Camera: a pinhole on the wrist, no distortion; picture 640 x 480 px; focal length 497.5 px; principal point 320.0 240.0 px. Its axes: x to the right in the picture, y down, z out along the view. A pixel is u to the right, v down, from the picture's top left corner.
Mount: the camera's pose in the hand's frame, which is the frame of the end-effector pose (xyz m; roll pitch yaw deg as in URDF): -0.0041 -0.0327 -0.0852 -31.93 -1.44 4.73
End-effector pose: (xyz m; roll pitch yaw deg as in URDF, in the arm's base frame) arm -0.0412 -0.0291 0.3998 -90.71 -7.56 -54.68
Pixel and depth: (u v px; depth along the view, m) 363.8 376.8 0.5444
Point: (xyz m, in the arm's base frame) 0.2281 0.0994 0.0155
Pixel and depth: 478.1 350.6 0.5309
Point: 0.3038 0.0074 0.0553
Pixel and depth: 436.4 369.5 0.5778
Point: 0.3029 0.0453 0.0011
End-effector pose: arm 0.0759 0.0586 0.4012 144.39 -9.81 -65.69
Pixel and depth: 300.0 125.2 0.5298
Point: -0.2581 -0.0851 0.1295
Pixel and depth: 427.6 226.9 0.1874
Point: -0.0016 -0.0075 0.3806
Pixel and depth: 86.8 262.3 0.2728
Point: -0.1359 0.1162 0.3296
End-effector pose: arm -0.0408 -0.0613 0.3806 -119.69 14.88 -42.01
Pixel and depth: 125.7 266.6 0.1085
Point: -0.0908 -0.0302 0.3715
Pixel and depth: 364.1 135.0 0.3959
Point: 0.0569 0.1249 0.1463
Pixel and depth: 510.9 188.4 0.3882
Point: 0.1032 0.0242 0.0951
